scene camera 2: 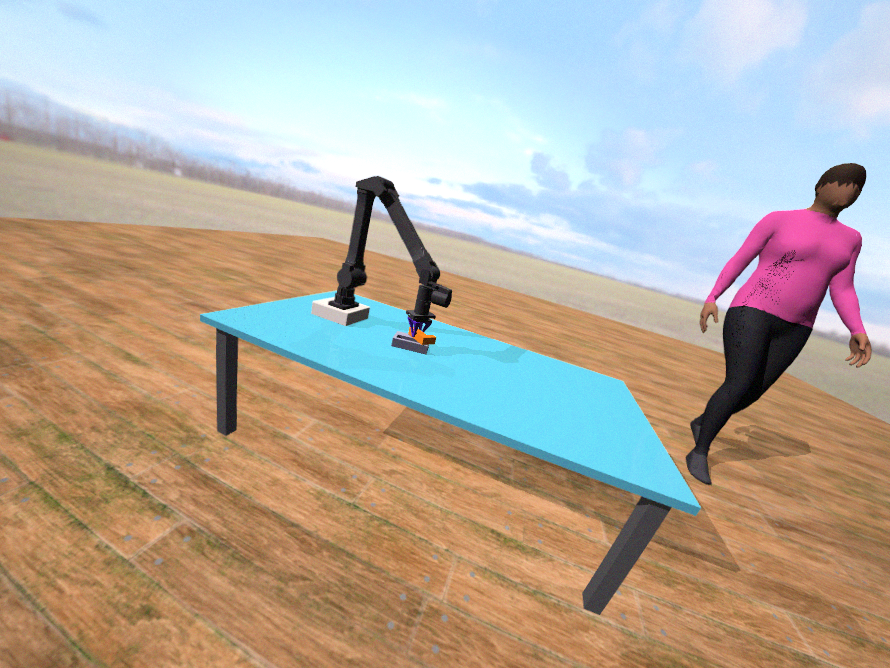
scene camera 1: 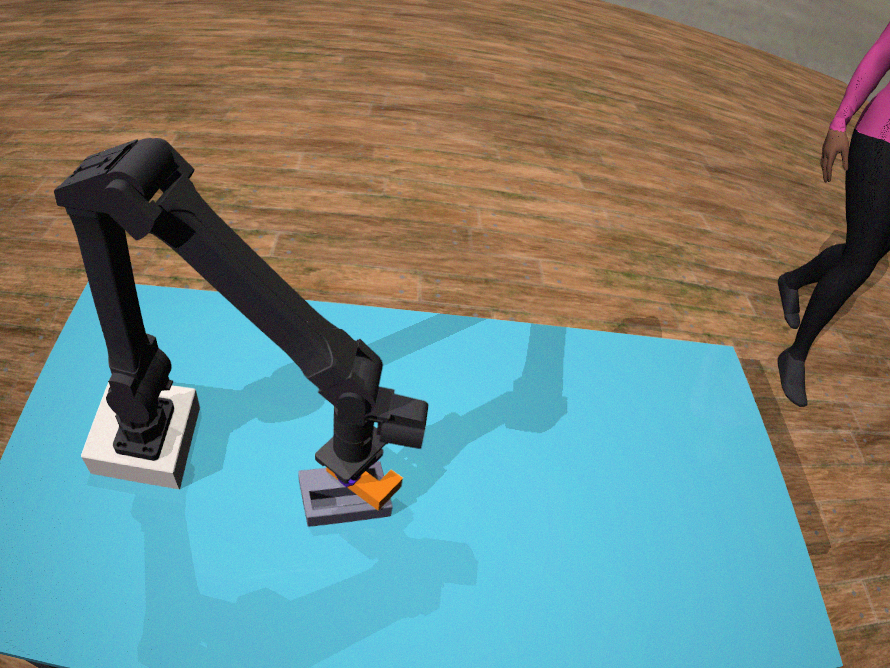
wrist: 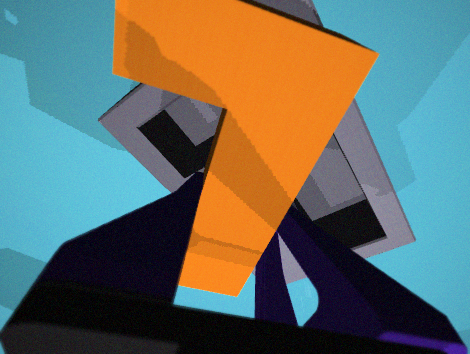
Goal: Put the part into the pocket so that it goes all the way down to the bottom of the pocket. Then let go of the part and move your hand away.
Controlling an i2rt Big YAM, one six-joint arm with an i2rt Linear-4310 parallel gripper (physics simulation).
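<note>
The orange L-shaped part is held flat over the block, with its long arm between my fingers. The grey block with the pocket lies on the blue table. My gripper is shut on the part, above the block. In the wrist view the part is turned relative to the pocket and crosses over it; dark pocket areas show on both sides. The part is outside the pocket; the height of the gap is hard to tell. The part hides the pocket's middle.
The arm's white base block stands on the blue table, left of the grey block. A person in a pink top is beyond the table's right end.
</note>
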